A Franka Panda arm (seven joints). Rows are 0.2 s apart.
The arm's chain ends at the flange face. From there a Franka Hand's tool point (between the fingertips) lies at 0.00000 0.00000 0.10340 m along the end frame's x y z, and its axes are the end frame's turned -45 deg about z.
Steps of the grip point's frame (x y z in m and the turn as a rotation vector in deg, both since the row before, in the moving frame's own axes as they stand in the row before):
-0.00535, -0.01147, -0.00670, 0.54, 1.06, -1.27
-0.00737, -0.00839, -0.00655, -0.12, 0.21, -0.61
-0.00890, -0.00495, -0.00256, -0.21, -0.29, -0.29
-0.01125, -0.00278, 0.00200, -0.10, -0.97, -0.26
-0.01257, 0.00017, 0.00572, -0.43, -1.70, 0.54
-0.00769, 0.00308, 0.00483, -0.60, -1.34, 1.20
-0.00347, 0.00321, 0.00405, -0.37, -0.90, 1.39
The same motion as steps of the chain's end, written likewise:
-0.01253, -0.00228, -0.00668, 1.13, 0.37, -1.27
-0.01156, -0.00060, -0.00655, 0.06, 0.23, -0.61
-0.00969, 0.00215, -0.00256, -0.35, -0.06, -0.29
-0.00881, 0.00462, 0.00201, -0.76, -0.62, -0.26
-0.00713, 0.00630, 0.00577, -1.51, -0.90, 0.54
-0.00229, 0.00515, 0.00486, -1.37, -0.52, 1.20
0.00051, 0.00311, 0.00406, -0.90, -0.37, 1.39

